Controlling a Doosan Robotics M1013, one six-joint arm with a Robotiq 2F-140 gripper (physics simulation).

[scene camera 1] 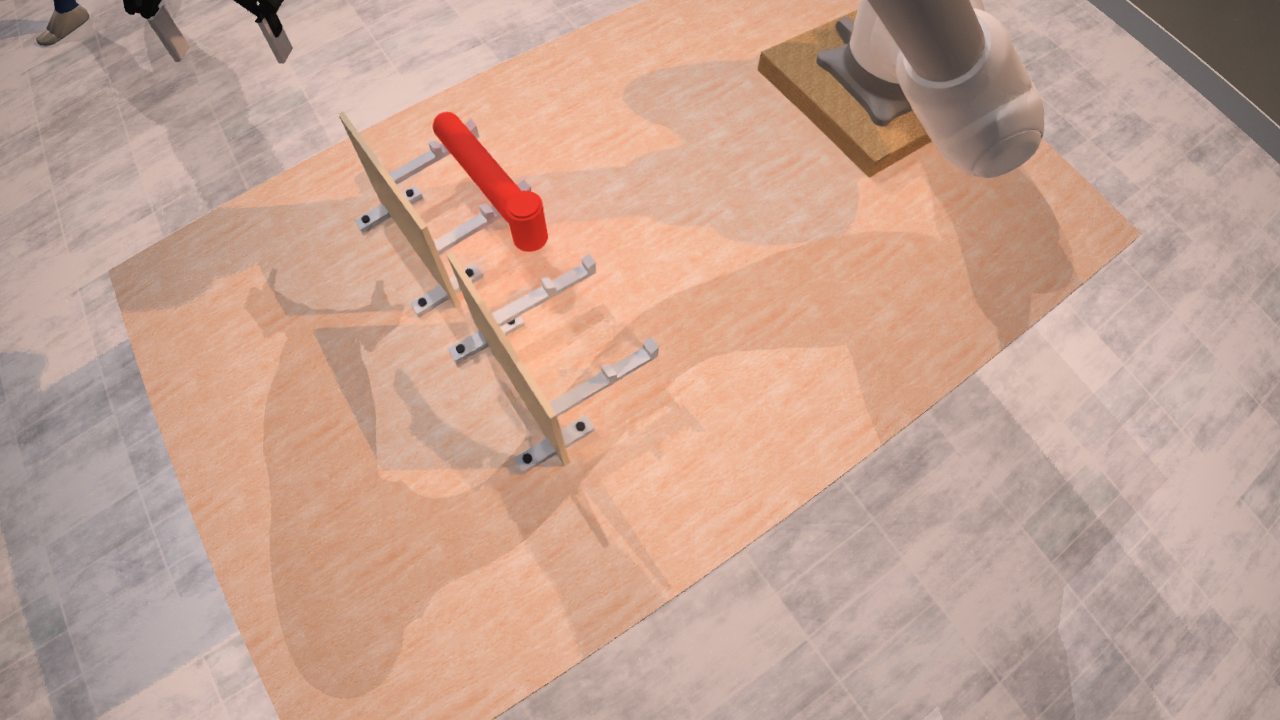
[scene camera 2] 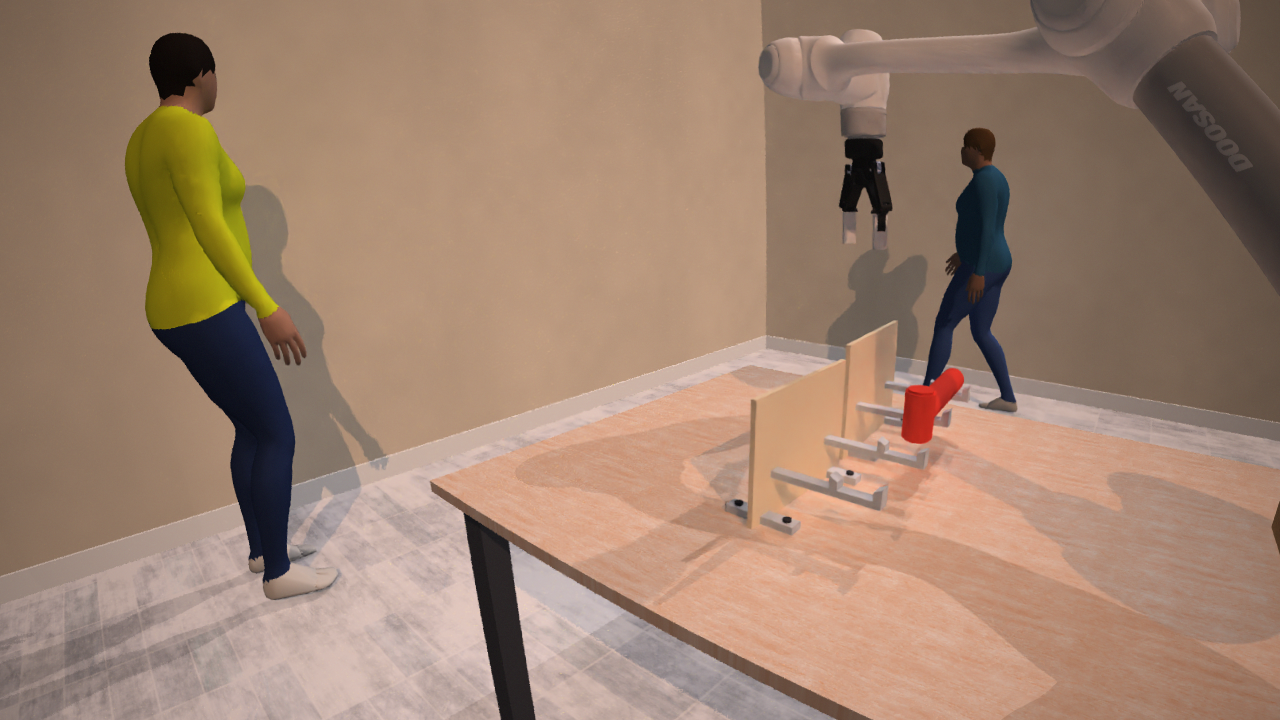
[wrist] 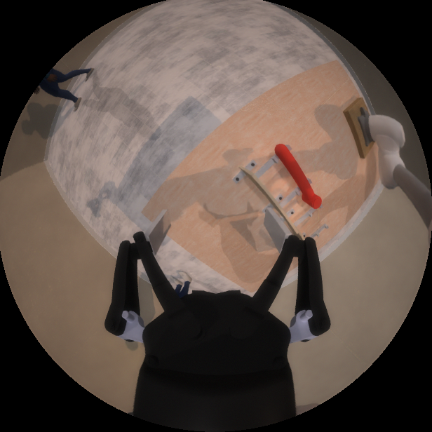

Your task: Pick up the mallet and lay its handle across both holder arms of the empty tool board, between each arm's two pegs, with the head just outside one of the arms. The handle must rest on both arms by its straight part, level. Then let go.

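Where they show: gripper, fingertip midpoint: [scene camera 1: 232, 54] [scene camera 2: 863, 245]; arm's base, origin of the base link: [scene camera 1: 884, 76].
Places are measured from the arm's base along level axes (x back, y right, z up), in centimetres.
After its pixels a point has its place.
Observation:
A red mallet [scene camera 1: 483, 165] {x -69.9, y 7.5, z 8.7 cm} [scene camera 2: 917, 413] {x -67.8, y -5.1, z 7.6 cm} [wrist: 296, 172] lies across both arms of one upright tool board [scene camera 1: 389, 192] {x -83.1, y 7.6, z 11.7 cm} [scene camera 2: 870, 367] {x -82.2, y 6.8, z 9.6 cm}, its head just outside the arm nearer the other board. The empty tool board [scene camera 1: 514, 353] {x -79.1, y -23.1, z 14.2 cm} [scene camera 2: 796, 429] {x -78.9, y -21.5, z 7.2 cm} stands beside it, with two bare grey holder arms [scene camera 1: 528, 301] {x -73.3, y -11.9, z 3.2 cm} [scene camera 1: 581, 394] {x -73.5, y -26.9, z 3.2 cm}, each with two pegs; they show partly in the wrist view. My gripper [scene camera 1: 225, 49] {x -93.2, y 23.3, z 29.2 cm} [scene camera 2: 864, 234] {x -93.2, y 23.3, z 29.2 cm} [wrist: 216, 216] is open and empty, pointing down, high above and away from the mallet, on the far side of the boards from the robot base.
The boards stand on a wooden table [scene camera 1: 760, 429] {x -54.4, y -40.4, z -4.1 cm} [scene camera 2: 626, 573] {x -82.6, y -50.2, z -4.1 cm}. The arm's base is on a brown block [scene camera 1: 805, 102] {x -15.4, y 2.4, z -1.6 cm} [wrist: 356, 125] at one table end. A person in yellow [scene camera 2: 192, 223] and a person in teal [scene camera 2: 984, 214] stand on the floor beyond the table.

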